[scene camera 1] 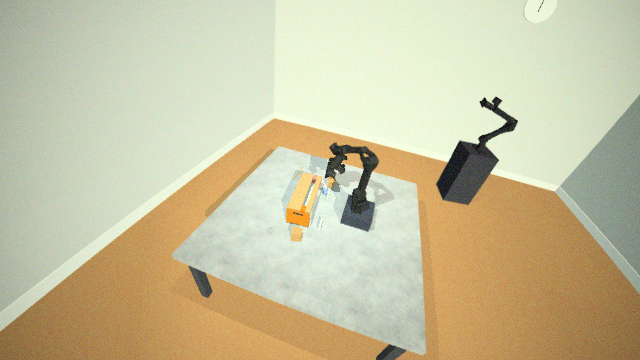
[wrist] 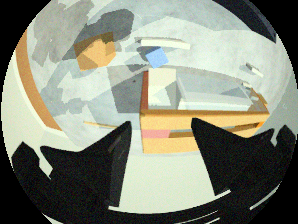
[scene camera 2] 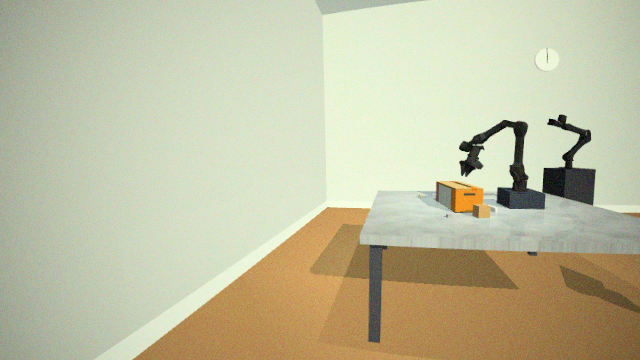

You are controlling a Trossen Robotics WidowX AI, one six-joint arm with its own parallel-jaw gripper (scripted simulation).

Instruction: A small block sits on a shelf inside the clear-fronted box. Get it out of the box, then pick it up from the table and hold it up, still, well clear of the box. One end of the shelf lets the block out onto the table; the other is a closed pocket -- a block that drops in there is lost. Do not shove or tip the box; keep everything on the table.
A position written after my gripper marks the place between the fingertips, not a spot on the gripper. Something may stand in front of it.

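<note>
There is a box (scene camera 1: 299,210), and I find it again in the wrist view (wrist: 169,100) and in scene camera 2 (scene camera 2: 458,196). I see a tan cube (wrist: 97,51) as well. And here is my own gripper (wrist: 162,123).
</note>
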